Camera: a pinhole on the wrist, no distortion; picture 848 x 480 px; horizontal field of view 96.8 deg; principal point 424.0 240.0 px. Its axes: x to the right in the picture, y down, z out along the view. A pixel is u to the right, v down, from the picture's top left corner.
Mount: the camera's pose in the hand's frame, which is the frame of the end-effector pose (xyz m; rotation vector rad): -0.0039 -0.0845 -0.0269 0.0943 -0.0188 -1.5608
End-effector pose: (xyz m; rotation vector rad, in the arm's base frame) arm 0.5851 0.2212 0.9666 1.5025 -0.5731 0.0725
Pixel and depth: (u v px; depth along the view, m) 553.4 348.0 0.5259
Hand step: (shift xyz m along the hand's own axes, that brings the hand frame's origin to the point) 0.1108 -0.2894 0.4993
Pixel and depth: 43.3 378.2 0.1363
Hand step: 0.0348 0.0469 0.1191
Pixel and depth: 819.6 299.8 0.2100
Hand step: 0.0166 -0.3148 0.1742
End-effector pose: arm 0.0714 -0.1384 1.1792 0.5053 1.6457 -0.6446
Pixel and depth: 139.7 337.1 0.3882
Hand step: 0.0650 0.1903 0.3811
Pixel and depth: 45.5 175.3 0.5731
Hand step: -0.1494 0.4626 0.5644
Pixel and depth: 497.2 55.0 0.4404
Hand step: -0.2505 -0.1929 0.3921
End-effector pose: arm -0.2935 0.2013 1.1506 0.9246 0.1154 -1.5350
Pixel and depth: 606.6 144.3 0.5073
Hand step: -0.1663 -0.3558 0.4574
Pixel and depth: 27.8 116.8 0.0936
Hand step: -0.0422 0.0091 0.0688
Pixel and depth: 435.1 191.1 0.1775
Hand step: -0.0396 -0.0985 0.1480
